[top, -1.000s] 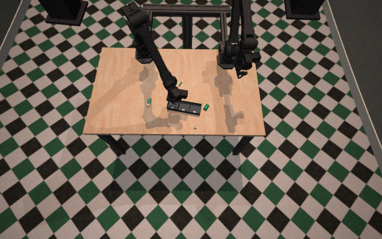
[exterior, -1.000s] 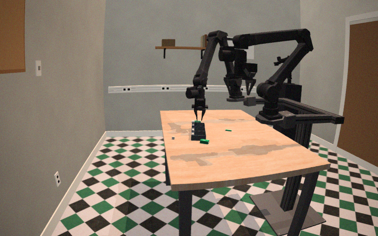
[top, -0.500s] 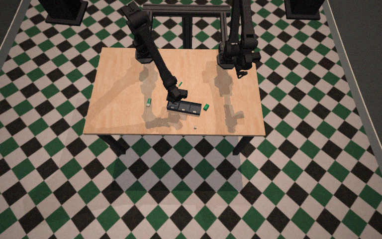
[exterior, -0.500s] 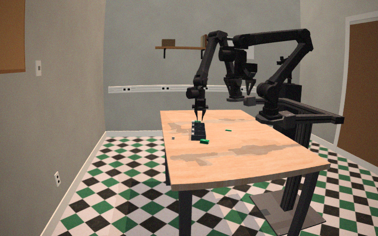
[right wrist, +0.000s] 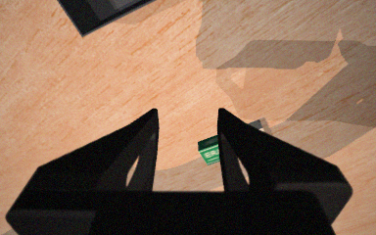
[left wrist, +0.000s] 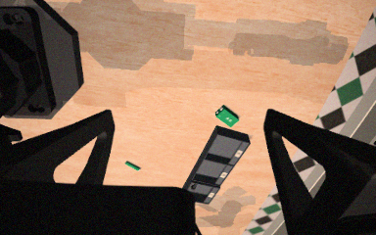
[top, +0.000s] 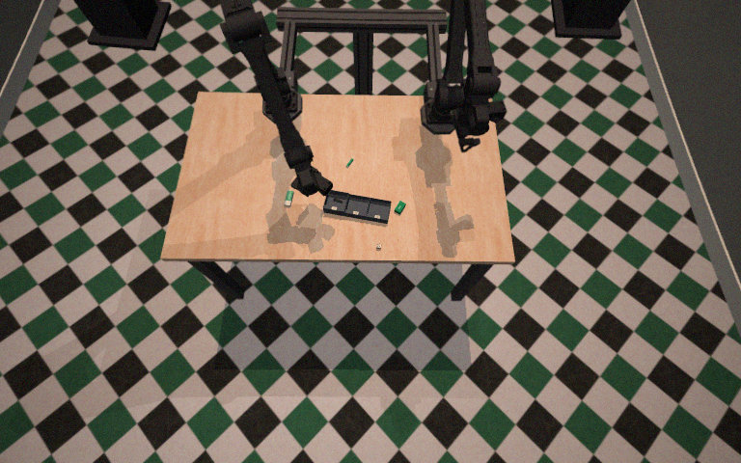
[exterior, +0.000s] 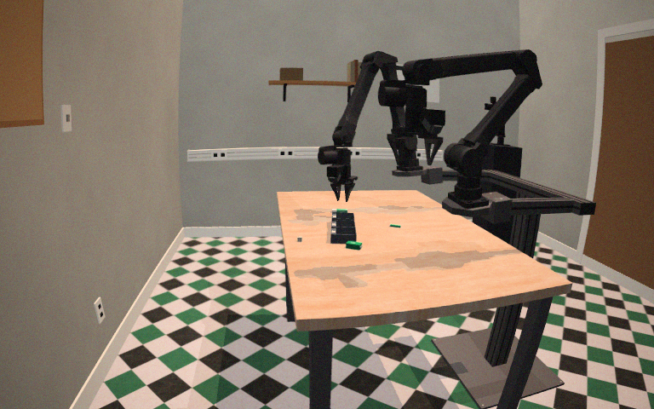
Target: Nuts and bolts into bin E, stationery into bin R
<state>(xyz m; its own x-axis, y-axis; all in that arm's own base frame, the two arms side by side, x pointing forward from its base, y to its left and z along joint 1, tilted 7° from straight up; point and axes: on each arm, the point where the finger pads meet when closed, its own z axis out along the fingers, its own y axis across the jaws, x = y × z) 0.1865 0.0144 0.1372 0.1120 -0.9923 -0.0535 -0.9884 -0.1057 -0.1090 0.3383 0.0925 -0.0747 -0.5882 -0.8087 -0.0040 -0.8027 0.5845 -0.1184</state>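
My right gripper is now 1 cm short of the eraser, 9 cm to the left of it and 7 cm above it. The rest, counted from my right hand: green cylinder 19 cm behind, 13 cm to the left, 7 cm below; dark bin tray 2 cm ahead, 18 cm to the left, 6 cm below; bolt 1 cm behind, 10 cm to the left, 7 cm below.
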